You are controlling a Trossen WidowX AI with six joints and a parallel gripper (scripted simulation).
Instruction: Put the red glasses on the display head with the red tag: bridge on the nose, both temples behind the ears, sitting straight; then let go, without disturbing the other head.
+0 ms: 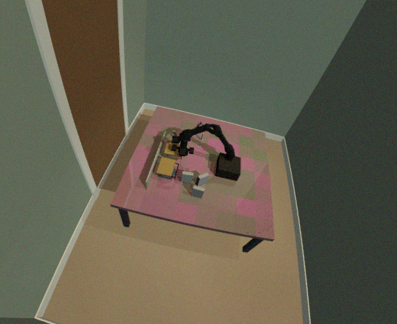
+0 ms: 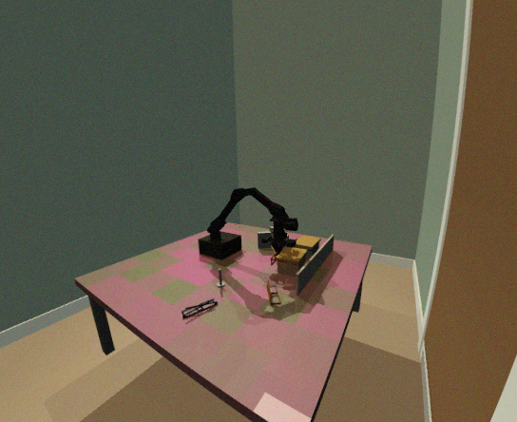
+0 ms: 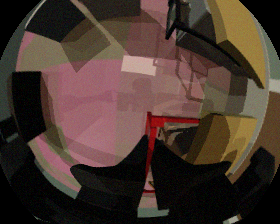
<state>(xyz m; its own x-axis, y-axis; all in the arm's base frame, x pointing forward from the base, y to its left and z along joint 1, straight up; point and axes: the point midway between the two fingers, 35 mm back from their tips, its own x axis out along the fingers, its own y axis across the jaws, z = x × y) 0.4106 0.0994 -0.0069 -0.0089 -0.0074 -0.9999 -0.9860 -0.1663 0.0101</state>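
The yellow display head lies 7 cm ahead of my gripper tip, 2 cm to the right of it and 1 cm below it. Also, from my gripper tip: grey backboard 20 cm ahead, 10 cm to the left, 1 cm below; then small post 33 cm to the right, 12 cm behind, 4 cm below.
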